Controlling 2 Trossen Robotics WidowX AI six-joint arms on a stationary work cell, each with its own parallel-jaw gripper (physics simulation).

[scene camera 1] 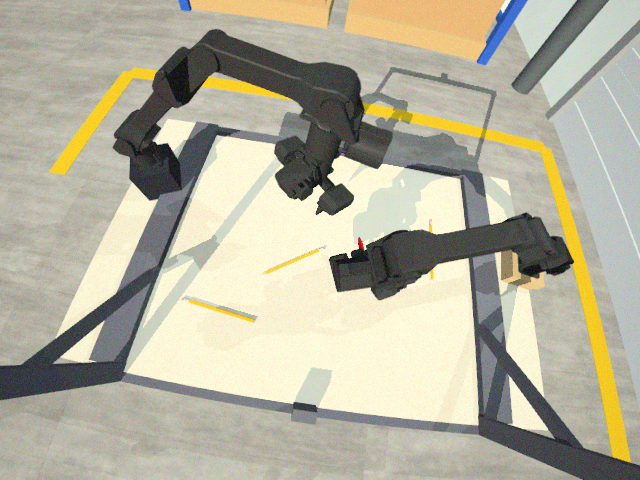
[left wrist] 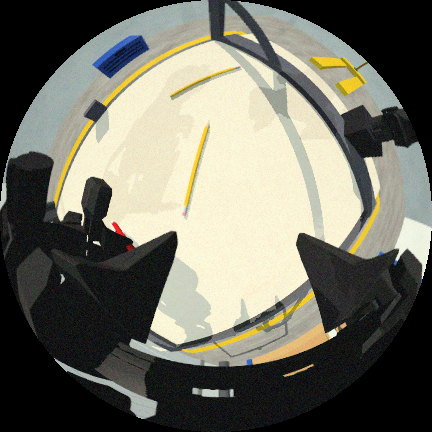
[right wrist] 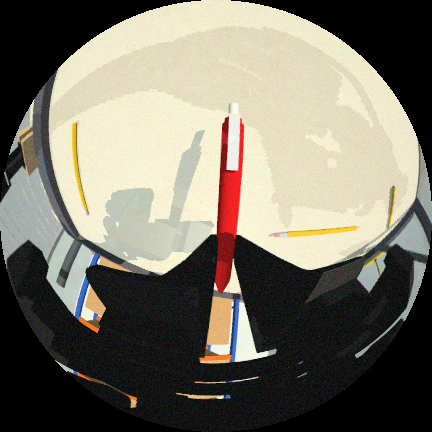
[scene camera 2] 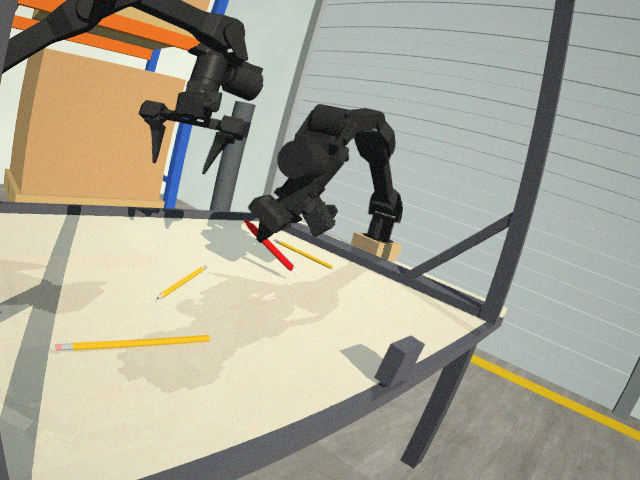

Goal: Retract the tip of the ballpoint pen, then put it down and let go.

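Seen in the pictures: left gripper, fingertip midpoint: [left wrist: 240, 238] [scene camera 2: 178, 168]; right gripper, fingertip midpoint: [scene camera 1: 362, 254] [left wrist: 130, 244] [right wrist: 224, 240] [scene camera 2: 260, 240]; left arm's base, origin of the base link: [scene camera 1: 149, 160] [left wrist: 373, 129]; right arm's base, origin of the base link: [scene camera 1: 528, 265] [scene camera 2: 378, 238].
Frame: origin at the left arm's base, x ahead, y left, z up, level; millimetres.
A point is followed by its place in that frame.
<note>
The red ballpoint pen [scene camera 1: 360, 243] @(z -20, x 475, y -355 mm) [scene camera 2: 279, 254] @(z -58, x 475, y -420 mm) [left wrist: 116, 228] @(z -59, x 475, y -425 mm) [right wrist: 230, 200] @(z -49, x 478, y -409 mm) has a white clip and a white push button at one end. My right gripper [scene camera 2: 263, 238] @(z -45, x 479, y -377 mm) [right wrist: 224, 240] @(z -45, x 479, y -377 mm) is shut on the pen near its tapered end. The pen slants, with its button end low over the table and its tapered end higher. In the right wrist view the button sticks out of the barrel and no point shows beyond the red cone. Whether the button touches the table is unclear. My left gripper [scene camera 2: 179, 167] @(z 58, x 358, y -249 mm) [left wrist: 240, 238] @(z 58, x 358, y -249 mm) is open and empty, high above the table's back part.
Three yellow pencils lie on the table [scene camera 1: 361, 361] @(z -106, x 408, y -617 mm): one pencil [scene camera 1: 294, 260] @(z -100, x 315, y -331 mm) [scene camera 2: 181, 282] @(z -101, x 297, y -336 mm) near the middle, one pencil [scene camera 1: 219, 310] @(z -100, x 107, y -411 mm) [scene camera 2: 139, 342] @(z -101, x 104, y -411 mm) at the lower left, and one pencil [scene camera 2: 305, 254] @(z -102, x 700, y -404 mm) [right wrist: 77, 167] @(z -104, x 695, y -412 mm) beyond the pen, partly under the right arm in scene camera 1.
</note>
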